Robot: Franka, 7 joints.
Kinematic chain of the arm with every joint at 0, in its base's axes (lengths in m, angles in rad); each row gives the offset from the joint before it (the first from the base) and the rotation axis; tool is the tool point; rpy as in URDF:
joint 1: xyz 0 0 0.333 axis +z
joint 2: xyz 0 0 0 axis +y
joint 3: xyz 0 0 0.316 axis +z
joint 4: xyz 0.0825 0 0 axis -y
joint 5: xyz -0.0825 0 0.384 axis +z
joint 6: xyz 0 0 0 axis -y
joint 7: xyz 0.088 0 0 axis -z
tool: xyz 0 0 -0.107 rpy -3.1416 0 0
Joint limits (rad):
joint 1: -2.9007..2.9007
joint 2: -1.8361..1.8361
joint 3: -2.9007..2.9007
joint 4: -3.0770..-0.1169
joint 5: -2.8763..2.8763
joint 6: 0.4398..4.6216
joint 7: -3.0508..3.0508
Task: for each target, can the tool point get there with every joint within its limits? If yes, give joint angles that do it. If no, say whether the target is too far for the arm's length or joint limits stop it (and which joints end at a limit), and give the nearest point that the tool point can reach.
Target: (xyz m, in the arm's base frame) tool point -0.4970 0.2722 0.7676
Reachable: yes | joints 0.1515 -0.1657 2.1553 -1.2688 1.3591 1.3543 -0.0707
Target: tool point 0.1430 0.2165 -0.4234
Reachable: no: joint limits stop it (at a limit: joint 2) | nearest point 0.1444 0.2186 -0.3603 | short by 0.063 m
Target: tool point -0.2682 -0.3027 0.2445
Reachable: yes | joints -0.4860 1.5210 -1.2782 -2.6319 1.8081 2.7027 1.1510
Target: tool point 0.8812 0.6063 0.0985
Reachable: no: too far | nearest point 0.6904 0.4750 0.1493 | short by 0.237 m
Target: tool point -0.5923 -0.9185 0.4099
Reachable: no: too far | nearest point -0.4638 -0.7192 0.3932 | short by 0.238 m
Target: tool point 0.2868 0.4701 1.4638
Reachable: no: too far | nearest point 0.1956 0.3206 1.1043 | short by 0.400 m
